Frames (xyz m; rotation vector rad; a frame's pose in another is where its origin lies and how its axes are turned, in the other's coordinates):
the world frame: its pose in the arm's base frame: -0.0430 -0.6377 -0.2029 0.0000 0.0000 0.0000
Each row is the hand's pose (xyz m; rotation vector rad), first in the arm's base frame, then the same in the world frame.
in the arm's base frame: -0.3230 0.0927 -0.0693 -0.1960 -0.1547 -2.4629
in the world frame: -0.2800 0.7304 0.1336 -0.1960 -0.1547 -2.4629
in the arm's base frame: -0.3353 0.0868 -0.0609 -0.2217 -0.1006 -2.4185
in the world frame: -0.2923 0.7245 0.1420 -0.2217 -0.1006 -2.4185
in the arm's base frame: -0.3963 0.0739 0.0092 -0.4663 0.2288 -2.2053
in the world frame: -0.3533 0.7116 0.2121 -0.4663 0.2288 -2.2053
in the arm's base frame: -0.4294 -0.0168 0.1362 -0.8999 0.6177 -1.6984
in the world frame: -0.3864 0.6209 0.3391 -0.8999 0.6177 -1.6984
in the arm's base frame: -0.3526 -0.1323 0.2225 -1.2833 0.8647 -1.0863
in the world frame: -0.3096 0.5054 0.4254 -1.2833 0.8647 -1.0863
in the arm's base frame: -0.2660 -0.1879 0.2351 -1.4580 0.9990 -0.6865
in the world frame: -0.2230 0.4498 0.4380 -1.4580 0.9990 -0.6865
